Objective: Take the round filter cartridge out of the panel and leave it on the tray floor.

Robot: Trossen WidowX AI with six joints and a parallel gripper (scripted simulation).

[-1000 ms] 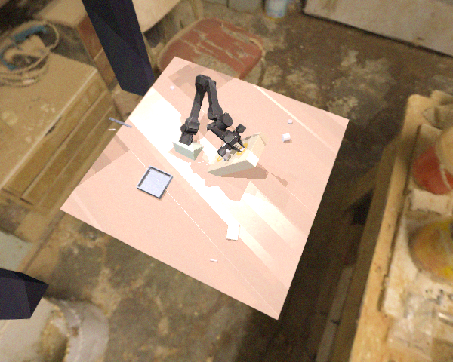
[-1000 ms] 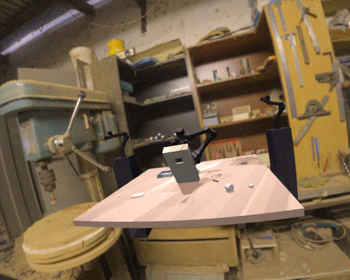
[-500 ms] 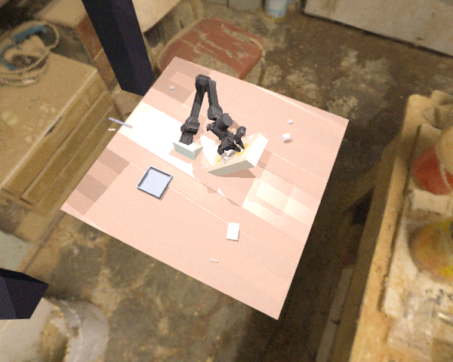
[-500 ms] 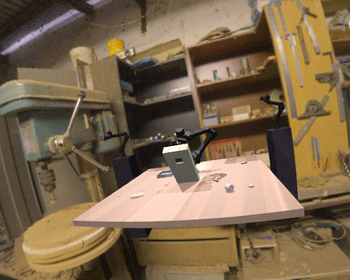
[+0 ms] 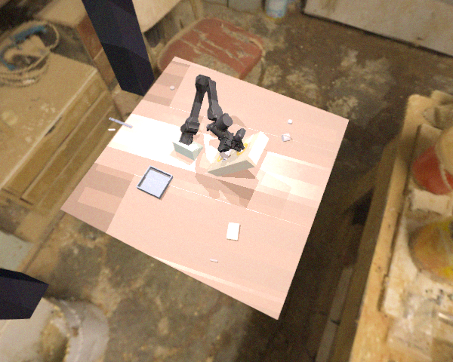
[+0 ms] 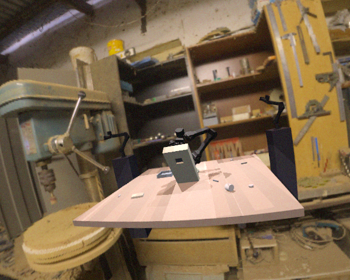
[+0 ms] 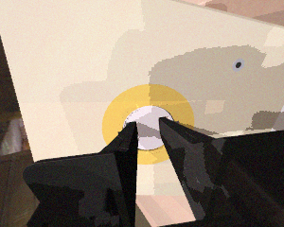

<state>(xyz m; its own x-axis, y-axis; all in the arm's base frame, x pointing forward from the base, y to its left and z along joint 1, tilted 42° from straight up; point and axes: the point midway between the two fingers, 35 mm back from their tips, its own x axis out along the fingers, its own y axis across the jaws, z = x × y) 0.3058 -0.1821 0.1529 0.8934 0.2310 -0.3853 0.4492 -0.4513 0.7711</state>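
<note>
Now: gripper tip 1 cm short of the round filter cartridge and 1 cm above it. Round my gripper tip: square grey-rimmed tray: 44 cm behind, 24 cm to the right, 23 cm below; then cream service panel: 8 cm below, 4 cm behind, 1 cm to the left; then flat white block: 36 cm to the right, 24 cm below, 8 cm ahead.
</note>
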